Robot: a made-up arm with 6 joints.
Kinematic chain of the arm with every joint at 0, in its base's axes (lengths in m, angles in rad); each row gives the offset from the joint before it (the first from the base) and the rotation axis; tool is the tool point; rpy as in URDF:
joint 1: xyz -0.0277 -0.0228 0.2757 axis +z
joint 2: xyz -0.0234 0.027 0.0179 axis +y
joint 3: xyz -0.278 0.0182 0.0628 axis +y
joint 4: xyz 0.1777 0.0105 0.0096 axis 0.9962 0 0.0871
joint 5: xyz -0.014 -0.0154 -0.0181 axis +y
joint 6: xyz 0.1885 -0.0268 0.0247 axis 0.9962 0 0.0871
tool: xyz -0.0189 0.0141 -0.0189 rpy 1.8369 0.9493 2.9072
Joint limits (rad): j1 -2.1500..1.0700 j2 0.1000..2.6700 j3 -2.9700..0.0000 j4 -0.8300..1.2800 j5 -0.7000..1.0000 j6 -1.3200..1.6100
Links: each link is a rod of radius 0.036 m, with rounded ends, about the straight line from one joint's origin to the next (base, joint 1, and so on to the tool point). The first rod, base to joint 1, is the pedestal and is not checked.
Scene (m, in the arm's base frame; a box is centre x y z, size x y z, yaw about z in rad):
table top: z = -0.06
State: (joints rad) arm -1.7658 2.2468 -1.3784 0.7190 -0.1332 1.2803
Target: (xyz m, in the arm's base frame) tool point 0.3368 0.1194 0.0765
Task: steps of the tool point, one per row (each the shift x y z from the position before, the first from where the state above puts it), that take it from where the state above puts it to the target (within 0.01 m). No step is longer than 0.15 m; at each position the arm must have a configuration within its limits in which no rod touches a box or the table.
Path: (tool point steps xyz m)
1: 0.1229 0.0042 -0.0284
2: 0.1166 0.0403 -0.0269
3: 0.0993 0.0730 -0.0251
4: 0.0730 0.0988 -0.0232
5: 0.0401 0.1155 -0.0213
6: 0.0038 0.1212 -0.0192
7: -0.0321 0.1159 -0.0171

